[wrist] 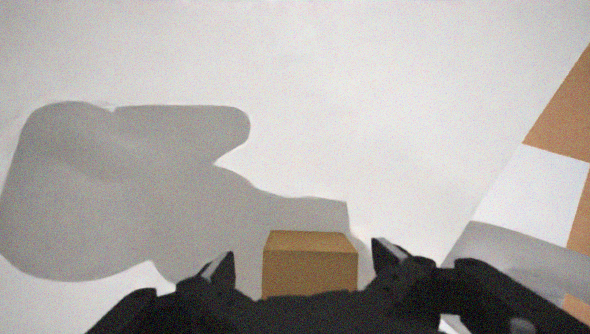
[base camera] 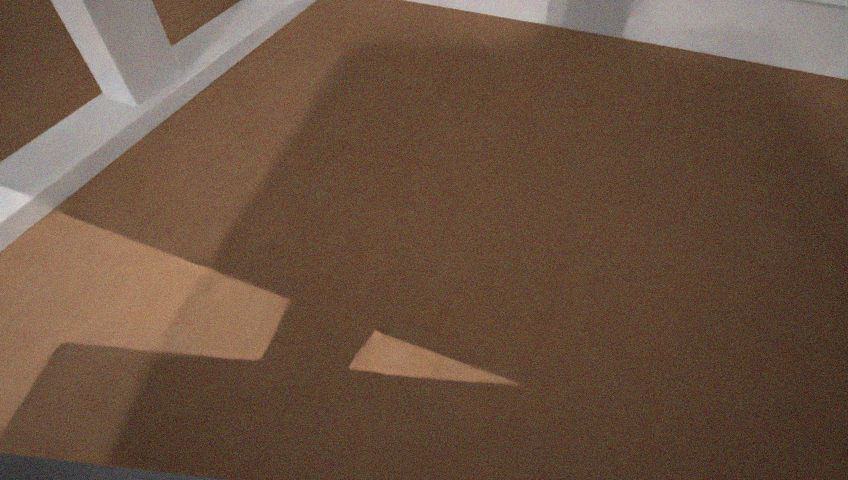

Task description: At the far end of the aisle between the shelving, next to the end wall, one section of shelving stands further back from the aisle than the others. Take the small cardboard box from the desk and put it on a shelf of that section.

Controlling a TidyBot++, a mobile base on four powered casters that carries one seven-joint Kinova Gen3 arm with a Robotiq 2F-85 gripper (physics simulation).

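Places are measured from the arm's base along level axes (x back, y left, z down), in millimetres.
Pixels of known places: gripper, fingertip midpoint: (wrist: 303, 259).
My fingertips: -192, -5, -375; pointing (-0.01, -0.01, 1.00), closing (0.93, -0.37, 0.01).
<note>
Behind a point stands the place of what it marks, as x, y, z.
The small cardboard box (wrist: 310, 272) @(-185, 2, -373) sits on the white desk top (wrist: 350, 100) @(-185, -125, -323) at the bottom middle of the wrist view; its lower part is hidden behind the gripper's body. My gripper (wrist: 303, 259) @(-192, -5, -375) is open and empty, with one fingertip to the left of the box and the other to its right in that view. Bare desk shows between the box and each fingertip. I cannot tell how high the fingers are above the desk. The shelving section that stands further back does not show in these views.
In the base camera view, a white frame with a slanted leg (base camera: 119, 53) @(-559, 379, 309) runs along the left over the brown floor (base camera: 476, 208) @(-447, -23, 397). A white surface (base camera: 743, 35) @(-798, -397, 362) borders the floor at the top right. The desk's edge runs down the right of the wrist view.
</note>
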